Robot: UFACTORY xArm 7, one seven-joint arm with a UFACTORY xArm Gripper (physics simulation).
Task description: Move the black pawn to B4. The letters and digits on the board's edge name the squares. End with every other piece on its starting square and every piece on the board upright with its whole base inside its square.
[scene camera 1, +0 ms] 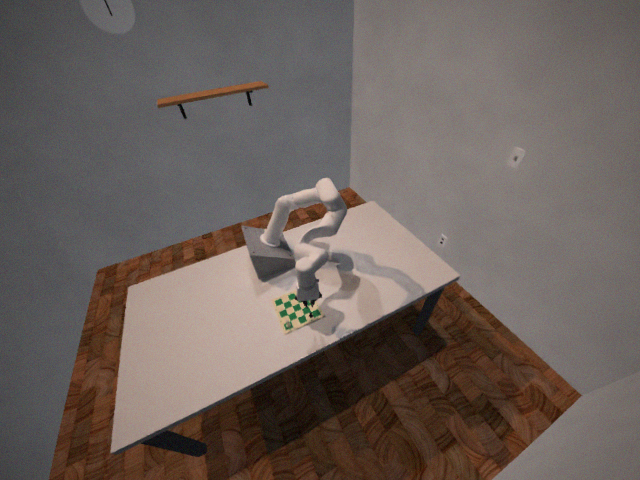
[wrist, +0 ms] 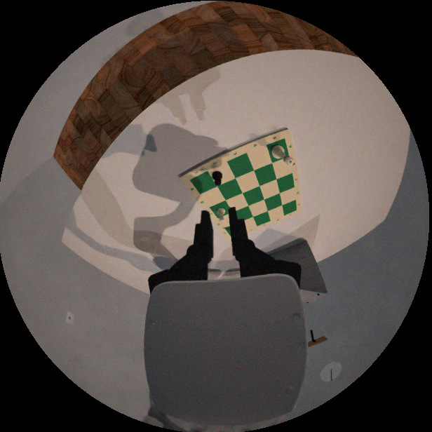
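Where they show: gripper, between the fingertips: (scene camera 1: pixel 309 305); arm's base, origin of its link: (scene camera 1: pixel 270 240).
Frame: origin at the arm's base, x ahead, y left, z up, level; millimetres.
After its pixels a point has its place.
The black pawn (wrist: pixel 217 177) stands upright on light square A2, near the board's numbered far edge in the wrist view. It is small and dark in the scene view, beneath the fingers. The green square B4 (wrist: pixel 265 174) is bare. My gripper (scene camera 1: pixel 309 304) {x 528, y -1, z 4 mm} (wrist: pixel 219 218) hangs above the board (wrist: pixel 296 197) with its fingers narrowly apart and empty. The pawn lies beyond the fingertips in the wrist view. A small white piece (wrist: pixel 221 213) stands on C1, seen past the fingertip gap. A taller white piece (wrist: pixel 278 151) stands on A5.
The board lies on the white table (scene camera 1: pixel 206 330) {x 309, y -494, z -127 mm} (wrist: pixel 345 100). The grey arm base block (scene camera 1: pixel 271 263) {x 149, y -55, z -33 mm} (wrist: pixel 300 265) stands behind the board. The far inner corner of the board is partly hidden by the fingers in the wrist view.
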